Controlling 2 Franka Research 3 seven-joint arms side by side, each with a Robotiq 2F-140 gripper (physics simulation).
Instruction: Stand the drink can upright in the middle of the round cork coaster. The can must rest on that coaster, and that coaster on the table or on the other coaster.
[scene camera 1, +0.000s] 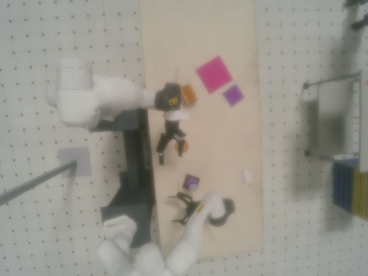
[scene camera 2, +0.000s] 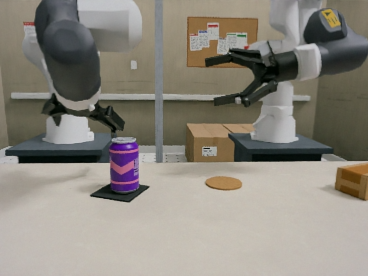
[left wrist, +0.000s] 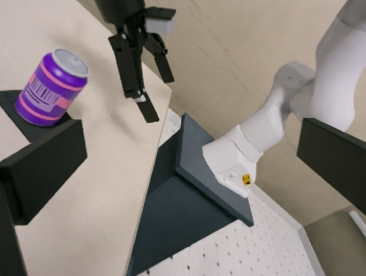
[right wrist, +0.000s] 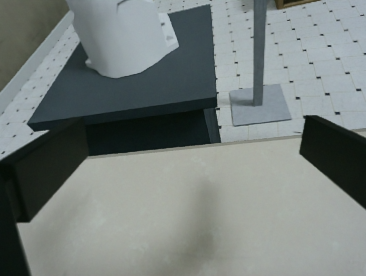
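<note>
The purple and pink drink can (scene camera 1: 192, 184) (scene camera 2: 124, 167) (left wrist: 49, 90) stands upright on a black square coaster (scene camera 2: 104, 193) (left wrist: 14, 111). The round cork coaster (scene camera 1: 186, 146) (scene camera 2: 223, 183) lies flat on the table, apart from the can, partly covered by a left finger in scene camera 1. My left gripper (scene camera 1: 171, 157) (scene camera 2: 211, 81) (left wrist: 192, 138) is open and empty, high above the table near the cork coaster. My right gripper (scene camera 1: 172, 208) (scene camera 2: 86, 125) (left wrist: 162, 99) (right wrist: 194, 135) is open and empty, above the table beside the can, with its fingers pointing toward the robot side.
An orange-brown box (scene camera 1: 189, 94) (scene camera 2: 350, 182) stands beyond the cork coaster. A magenta square (scene camera 1: 214, 74), a purple square (scene camera 1: 233, 95) and a small white item (scene camera 1: 245, 175) lie on the table. A grey pole (scene camera 2: 159, 80) (right wrist: 259, 55) stands behind the table.
</note>
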